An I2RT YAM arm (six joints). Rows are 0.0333 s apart.
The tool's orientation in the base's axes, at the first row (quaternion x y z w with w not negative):
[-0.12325 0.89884 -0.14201 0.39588]
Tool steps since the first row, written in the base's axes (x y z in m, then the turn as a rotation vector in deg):
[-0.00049 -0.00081 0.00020 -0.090 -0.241 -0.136]
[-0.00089 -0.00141 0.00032 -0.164 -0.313 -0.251]
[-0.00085 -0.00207 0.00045 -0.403 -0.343 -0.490]
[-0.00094 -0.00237 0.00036 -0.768 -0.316 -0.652]
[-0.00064 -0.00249 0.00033 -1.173 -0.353 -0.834]
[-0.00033 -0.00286 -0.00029 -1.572 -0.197 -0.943]
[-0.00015 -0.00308 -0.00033 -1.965 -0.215 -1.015]
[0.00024 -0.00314 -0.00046 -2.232 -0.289 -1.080]
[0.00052 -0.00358 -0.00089 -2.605 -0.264 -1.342]
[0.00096 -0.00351 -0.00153 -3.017 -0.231 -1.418]
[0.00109 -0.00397 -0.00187 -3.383 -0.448 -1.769]
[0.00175 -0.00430 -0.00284 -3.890 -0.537 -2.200]
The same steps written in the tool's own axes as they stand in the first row. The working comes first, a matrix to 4 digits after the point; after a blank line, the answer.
The tool's axes in the first row as the columns of a matrix, in the base's axes (used below as rounded here):
[-0.6562 -0.1091 0.7467]
[-0.3340 0.9293 -0.1577]
[-0.6767 -0.3529 -0.6462]

[0.00046 -0.00077 -0.00037 0.232 -0.166 0.059]
[0.00084 -0.00133 -0.00065 0.382 -0.184 0.089]
[0.00094 -0.00199 -0.00060 0.711 -0.102 0.070]
[0.00116 -0.00223 -0.00056 1.051 0.020 -0.102]
[0.00103 -0.00236 -0.00030 1.452 0.094 -0.281]
[0.00137 -0.00252 0.00039 1.735 0.321 -0.533]
[0.00135 -0.00273 0.00059 2.048 0.373 -0.777]
[0.00120 -0.00278 0.00097 2.292 0.356 -0.923]
[0.00146 -0.00307 0.00153 2.706 0.512 -1.036]
[0.00158 -0.00283 0.00226 3.016 0.615 -1.300]
[0.00188 -0.00315 0.00265 3.567 0.577 -1.312]
[0.00221 -0.00318 0.00382 4.221 0.702 -1.398]

